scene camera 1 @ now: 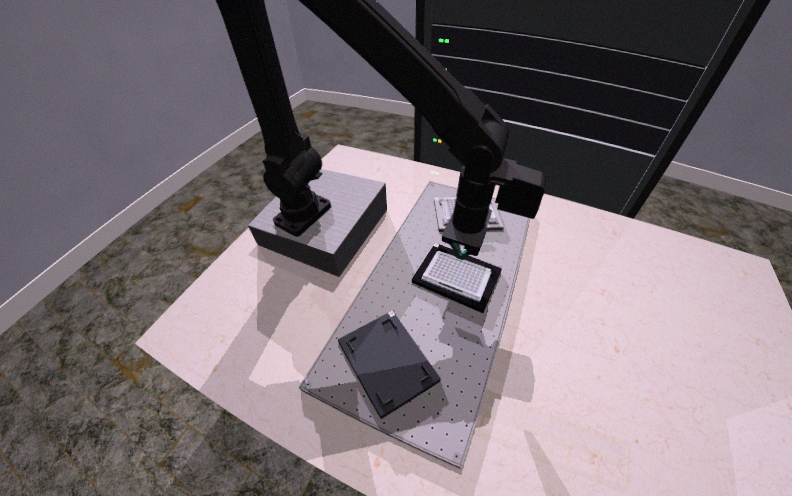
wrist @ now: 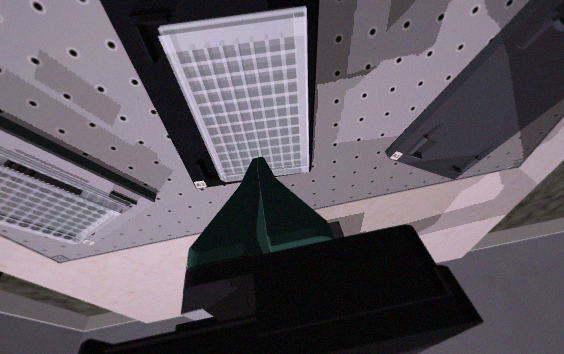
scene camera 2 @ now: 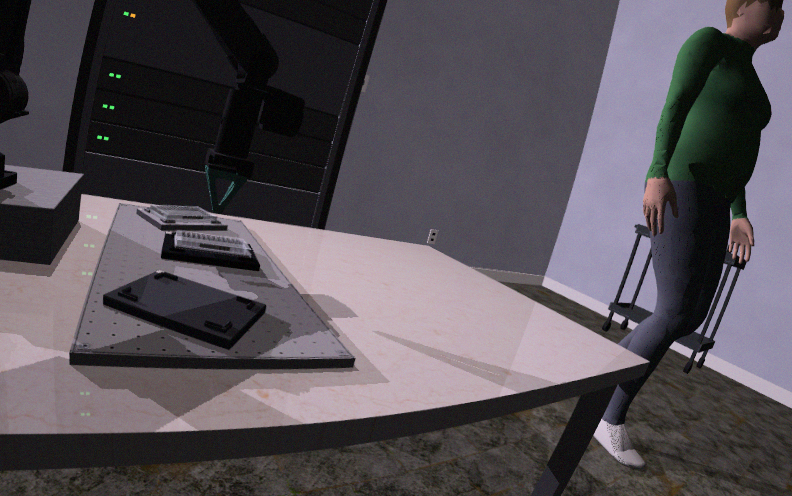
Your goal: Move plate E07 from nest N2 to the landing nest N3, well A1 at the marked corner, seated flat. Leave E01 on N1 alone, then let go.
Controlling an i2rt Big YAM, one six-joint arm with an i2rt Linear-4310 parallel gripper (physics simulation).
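Plate E07 point(scene camera 1: 457, 275) point(scene camera 2: 211, 243) point(wrist: 250, 95), clear with a white grid of wells, lies in the black nest N2 point(scene camera 1: 492, 287) point(scene camera 2: 204, 258) point(wrist: 167, 100); whether it is fully seated is hard to tell. My gripper point(scene camera 1: 461, 255) point(scene camera 2: 218, 210) point(wrist: 259, 164) is shut with its green fingertips together and nothing between them. It hangs above N2's back edge, apart from the plate. The landing nest N3 point(scene camera 1: 388, 365) point(scene camera 2: 184, 303) point(wrist: 480, 95) is empty and turned at an angle; a white A1 tag point(scene camera 1: 391, 314) point(wrist: 395, 155) marks one corner. E07's well labels are unreadable.
Plate E01 point(scene camera 1: 448, 211) point(scene camera 2: 181, 211) point(wrist: 55, 205) sits on nest N1 point(scene camera 1: 496, 227) point(scene camera 2: 192, 226), behind N2 and partly hidden by my arm in scene camera 1. The nests stand on a perforated board point(scene camera 1: 374, 297) point(scene camera 2: 87, 327). A person point(scene camera 2: 701, 128) stands beyond the table.
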